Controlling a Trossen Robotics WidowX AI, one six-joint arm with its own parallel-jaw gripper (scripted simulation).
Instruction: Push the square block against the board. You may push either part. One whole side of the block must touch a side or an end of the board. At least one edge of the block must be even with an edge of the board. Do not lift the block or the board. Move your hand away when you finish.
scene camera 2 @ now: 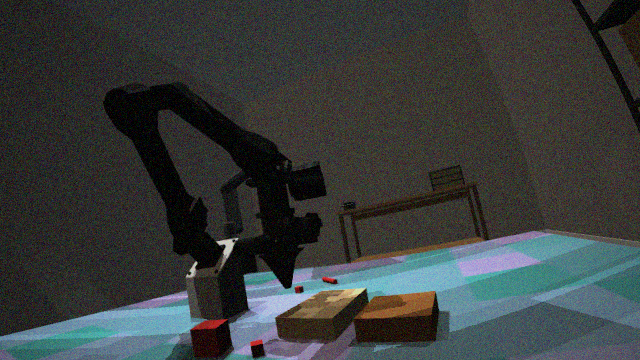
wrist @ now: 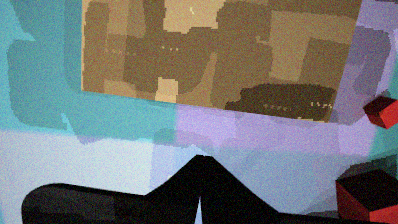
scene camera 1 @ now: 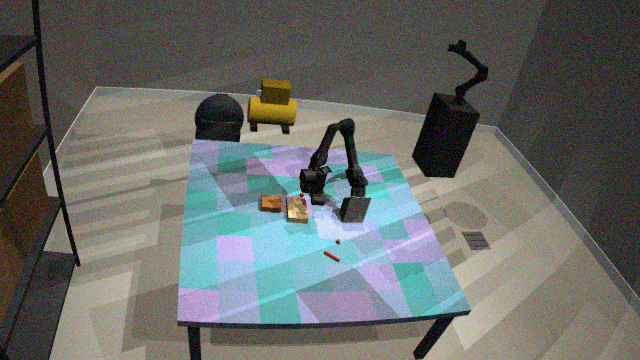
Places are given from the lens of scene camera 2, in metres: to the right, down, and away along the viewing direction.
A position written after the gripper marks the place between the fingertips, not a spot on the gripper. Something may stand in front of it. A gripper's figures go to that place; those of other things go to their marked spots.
gripper point(scene camera 2: 288, 288): -0.06, 0.20, 0.45
board point(scene camera 2: 326, 315): 0.01, 0.19, 0.34
square block point(scene camera 2: 413, 317): 0.11, 0.16, 0.27
The marked spots on the board and the square block are 0.12 m apart.
